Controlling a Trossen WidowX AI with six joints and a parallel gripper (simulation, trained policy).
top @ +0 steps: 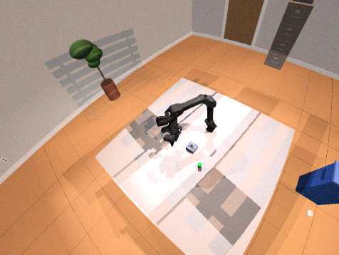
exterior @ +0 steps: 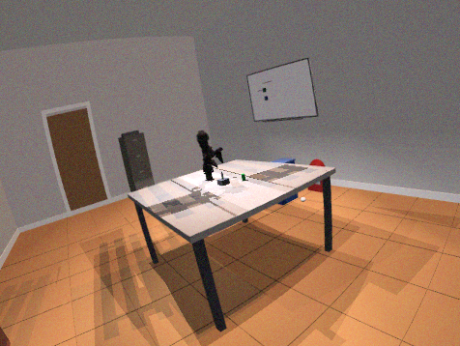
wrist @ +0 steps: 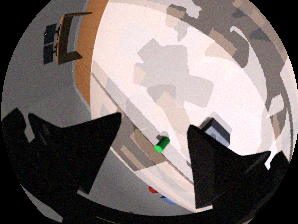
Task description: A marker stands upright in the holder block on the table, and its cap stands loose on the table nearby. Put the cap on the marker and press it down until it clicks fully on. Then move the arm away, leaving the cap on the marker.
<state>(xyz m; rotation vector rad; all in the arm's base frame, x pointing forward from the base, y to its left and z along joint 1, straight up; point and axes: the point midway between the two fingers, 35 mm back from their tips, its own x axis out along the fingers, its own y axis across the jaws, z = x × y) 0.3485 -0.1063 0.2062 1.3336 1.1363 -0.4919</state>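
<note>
Right now the green cap is 210 mm to the left of my gripper tip, 150 mm below it and 30 mm behind it. Round my gripper tip: grey holder block 160 mm below, 110 mm behind, 70 mm to the left.
</note>
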